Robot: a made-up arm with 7 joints.
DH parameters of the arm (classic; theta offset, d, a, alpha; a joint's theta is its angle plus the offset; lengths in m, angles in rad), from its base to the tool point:
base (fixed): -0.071 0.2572 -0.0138 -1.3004
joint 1: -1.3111 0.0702 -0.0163 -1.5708
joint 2: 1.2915 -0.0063 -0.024 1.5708
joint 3: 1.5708 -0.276 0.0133 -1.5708
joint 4: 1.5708 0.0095 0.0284 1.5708
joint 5: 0 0.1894 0.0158 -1.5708
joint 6: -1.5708 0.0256 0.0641 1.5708
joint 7: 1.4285 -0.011 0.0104 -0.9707
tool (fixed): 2.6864 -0.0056 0 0
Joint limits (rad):
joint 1: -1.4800..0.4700
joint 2: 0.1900..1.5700
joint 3: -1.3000..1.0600
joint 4: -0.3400..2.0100
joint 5: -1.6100..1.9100
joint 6: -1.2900..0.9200
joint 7: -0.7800..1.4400
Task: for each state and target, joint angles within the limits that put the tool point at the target. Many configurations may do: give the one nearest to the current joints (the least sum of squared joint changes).
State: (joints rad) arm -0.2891 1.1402 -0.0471 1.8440 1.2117 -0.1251 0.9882
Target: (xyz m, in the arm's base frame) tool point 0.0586 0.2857 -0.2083
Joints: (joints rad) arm -0.5219 0.3391 0.0768 1.9441 1.2584 -0.2306 1.0213
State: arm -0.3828 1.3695 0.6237 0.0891 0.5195 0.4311 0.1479
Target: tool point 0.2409 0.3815 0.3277
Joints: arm -0.3030 1.2006 0.3320 -0.1832 0.5555 0.3434 0.1538
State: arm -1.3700 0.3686 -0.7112 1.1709 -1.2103 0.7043 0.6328
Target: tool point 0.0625 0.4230 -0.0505
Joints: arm -0.7543 0.6922 -0.6818 1.9656 -1.1327 0.9200 0.6568
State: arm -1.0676 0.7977 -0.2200 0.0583 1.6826 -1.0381 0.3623
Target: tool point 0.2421 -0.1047 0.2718
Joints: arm -1.2824 0.2026 -0.6150 -0.3139 1.6775 -1.0546 0.3457
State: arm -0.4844 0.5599 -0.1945 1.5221 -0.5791 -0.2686 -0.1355
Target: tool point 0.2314 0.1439 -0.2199
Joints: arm -0.5349 0.1900 -0.5174 1.0514 -0.6324 -0.2441 -0.1617
